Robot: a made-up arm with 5 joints.
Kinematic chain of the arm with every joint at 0, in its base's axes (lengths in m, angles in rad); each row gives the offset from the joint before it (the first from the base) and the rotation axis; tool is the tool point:
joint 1: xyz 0 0 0.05 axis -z
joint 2: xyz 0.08 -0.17 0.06 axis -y
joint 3: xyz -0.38 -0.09 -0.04 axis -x
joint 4: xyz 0 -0.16 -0.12 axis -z
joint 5: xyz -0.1 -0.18 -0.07 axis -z
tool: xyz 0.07 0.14 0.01
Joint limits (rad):
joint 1: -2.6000..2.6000
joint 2: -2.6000..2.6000
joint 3: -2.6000..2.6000
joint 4: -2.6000..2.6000
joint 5: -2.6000..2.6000
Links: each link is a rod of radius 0.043 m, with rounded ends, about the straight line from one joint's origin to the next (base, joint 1, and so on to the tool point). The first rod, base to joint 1, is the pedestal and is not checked.
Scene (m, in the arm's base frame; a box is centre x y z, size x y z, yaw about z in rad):
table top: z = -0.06
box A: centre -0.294 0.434 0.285 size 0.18 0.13 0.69 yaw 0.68
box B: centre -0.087 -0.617 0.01 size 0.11 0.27 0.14 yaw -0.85
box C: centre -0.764 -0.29 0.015 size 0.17 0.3 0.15 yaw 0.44
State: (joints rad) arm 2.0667 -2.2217 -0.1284 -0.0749 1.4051
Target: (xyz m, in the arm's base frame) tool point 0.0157 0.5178 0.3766
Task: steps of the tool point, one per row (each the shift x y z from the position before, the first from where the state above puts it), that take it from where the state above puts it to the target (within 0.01 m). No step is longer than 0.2 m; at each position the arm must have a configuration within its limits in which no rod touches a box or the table.
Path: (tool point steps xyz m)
1: 0.1106 0.0176 0.0487
2: 0.1143 -0.0259 0.0345
3: 0.1049 -0.0633 0.0117
4: 0.0847 -0.0893 -0.0171
5: 0.0573 -0.1008 -0.0478
6: 0.0268 -0.0967 -0.0767
7: 0.0478 0.1477 0.0348
8: 0.0323 0.1568 -0.0256
9: 0.0046 0.1431 -0.0795
10: -0.0302 0.1100 -0.1171
11: 0.0144 0.0417 0.0468
12: 0.0167 0.0345 0.0424

